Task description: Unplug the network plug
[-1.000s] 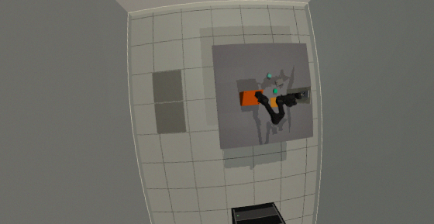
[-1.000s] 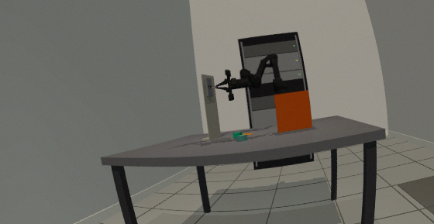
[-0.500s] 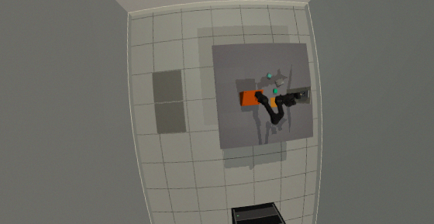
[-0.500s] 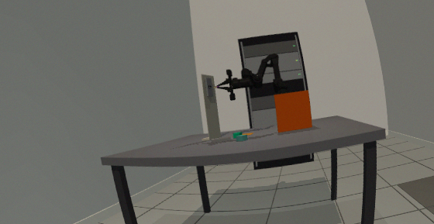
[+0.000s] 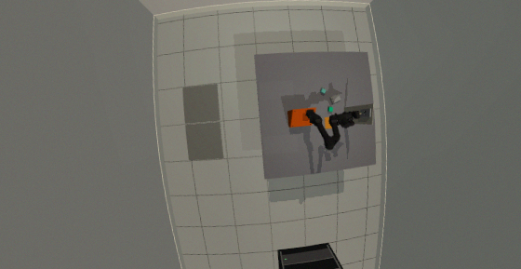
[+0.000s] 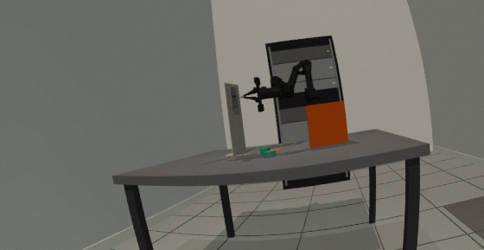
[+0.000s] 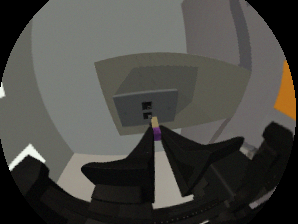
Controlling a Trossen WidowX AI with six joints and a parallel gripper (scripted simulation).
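Now: gripper tip 320 mm above the orange marked square, 100 mm past it and 80 mm to the left of it. Also, from my gripper tip: green block (300 mm below, 100 mm behind, 60 mm to the left); network plug (right at my gripper tip); upright beige panel (130 mm below, 70 mm ahead, 10 mm to the right).
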